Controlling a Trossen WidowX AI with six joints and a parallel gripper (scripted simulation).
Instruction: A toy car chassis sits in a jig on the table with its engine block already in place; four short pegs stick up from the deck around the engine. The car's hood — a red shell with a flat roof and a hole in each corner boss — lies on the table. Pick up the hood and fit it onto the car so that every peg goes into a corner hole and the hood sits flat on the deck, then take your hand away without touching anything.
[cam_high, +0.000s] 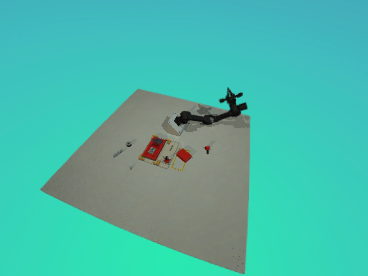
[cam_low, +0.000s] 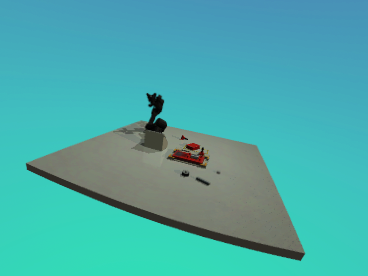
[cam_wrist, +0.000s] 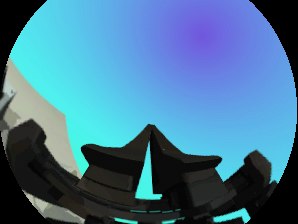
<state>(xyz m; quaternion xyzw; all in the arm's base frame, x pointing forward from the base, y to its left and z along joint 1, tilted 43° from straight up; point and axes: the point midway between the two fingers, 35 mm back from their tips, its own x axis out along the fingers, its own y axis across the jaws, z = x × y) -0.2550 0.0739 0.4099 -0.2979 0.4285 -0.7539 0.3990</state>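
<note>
Now: gripper tip 54 cm short of the red hood, 33 cm above it and 15 cm to the left of it. From my gripper tip the other things lie so: grey rod: 72 cm ahead, 62 cm to the right, 34 cm below; then dark wheel: 61 cm ahead, 59 cm to the right, 34 cm below.
</note>
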